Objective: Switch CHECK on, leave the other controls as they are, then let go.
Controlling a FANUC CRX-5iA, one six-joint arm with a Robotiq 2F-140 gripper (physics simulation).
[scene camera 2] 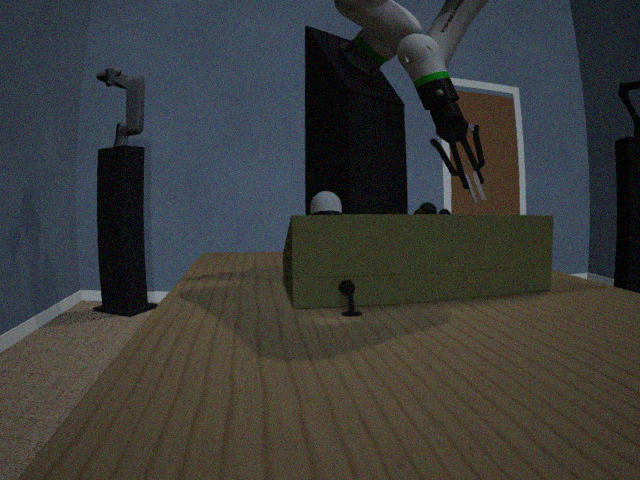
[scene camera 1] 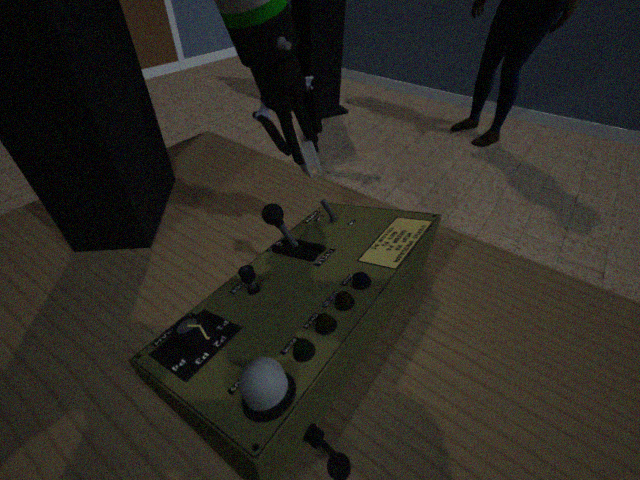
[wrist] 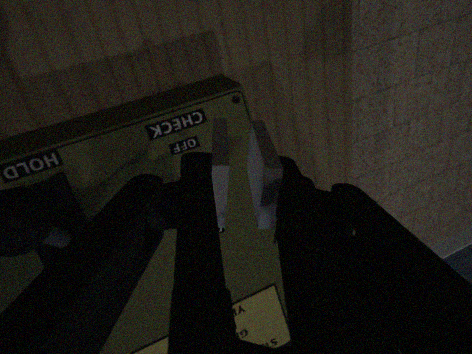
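Where they show: gripper, fingertip midpoint: (scene camera 2: 479, 201) (scene camera 1: 311, 170) (wrist: 236, 142); arm's base, link origin: (scene camera 2: 356, 61).
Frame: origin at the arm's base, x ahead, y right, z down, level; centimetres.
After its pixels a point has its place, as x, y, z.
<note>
The CHECK lever (scene camera 1: 328, 211) {37.3, -35.0, 49.5} is a thin grey stick at the far end of the green control box (scene camera 1: 413, 289) {56.4, -42.9, 59.0} (scene camera 2: 421, 258) {64.6, -23.4, 52.5} (wrist: 250, 260) {45.2, -41.5, 48.7}. It leans toward its CHECK label (scene camera 1: 312, 216) {32.8, -33.9, 53.5} (wrist: 176, 124) {33.0, -33.6, 53.5}, on the OFF side. In the wrist view the OFF label (wrist: 184, 145) {34.7, -34.4, 52.9} shows, but the lever does not; the gripper hides that part of the panel. My gripper (scene camera 1: 309, 173) {30.8, -34.8, 43.1} (scene camera 2: 479, 199) {30.8, -34.8, 43.1} (wrist: 236, 142) {30.8, -34.8, 43.1} is nearly closed, with a narrow gap and nothing seen between the fingertips. It hangs above the box's far end, apart from the lever in scene camera 1.
A ball-topped lever (scene camera 1: 272, 213) {38.7, -21.9, 44.2} stands beside CHECK. A smaller knobbed lever (scene camera 1: 247, 273) {47.4, -13.1, 47.1}, a rotary knob (scene camera 1: 187, 325) {51.2, -2.4, 48.5}, several round buttons and a white dome (scene camera 1: 264, 384) {67.7, -7.3, 41.9} (scene camera 2: 326, 202) {68.6, -8.3, 43.3} are on the box. A small black lever (scene camera 1: 325, 448) {72.4, -12.6, 56.6} (scene camera 2: 349, 298) {73.8, -13.2, 57.6} is at its side.
</note>
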